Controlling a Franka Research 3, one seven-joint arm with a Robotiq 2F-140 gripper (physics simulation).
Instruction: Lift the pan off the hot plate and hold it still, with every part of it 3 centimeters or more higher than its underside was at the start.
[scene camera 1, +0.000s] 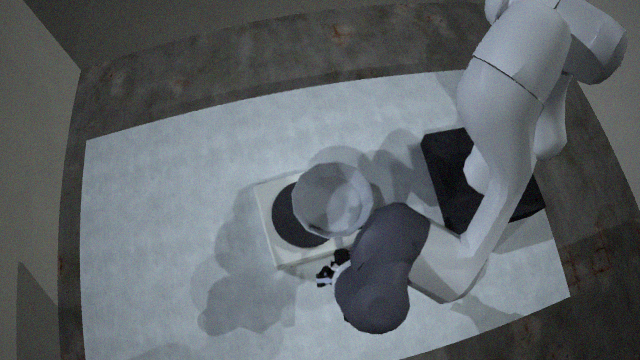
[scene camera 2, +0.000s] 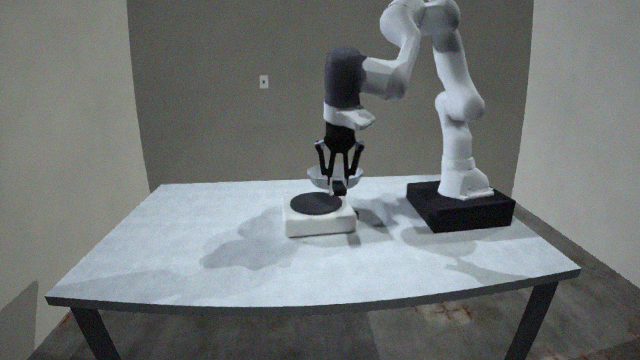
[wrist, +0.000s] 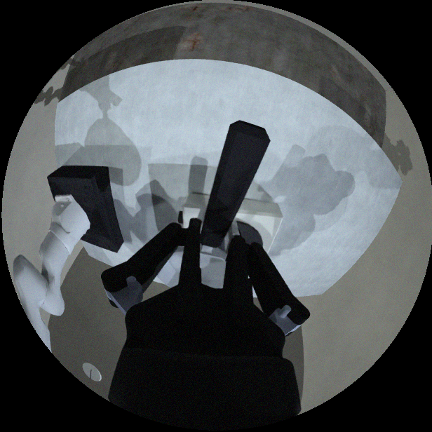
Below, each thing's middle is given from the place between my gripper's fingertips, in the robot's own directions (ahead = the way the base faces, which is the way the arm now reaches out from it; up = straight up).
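The grey pan (scene camera 2: 338, 187) is 2 cm above my hand, 6 cm to the right of it and 1 cm behind it. And there's a hot plate (scene camera 1: 290, 244) that's 13 cm below my hand, 16 cm to the right of it and 6 cm ahead.
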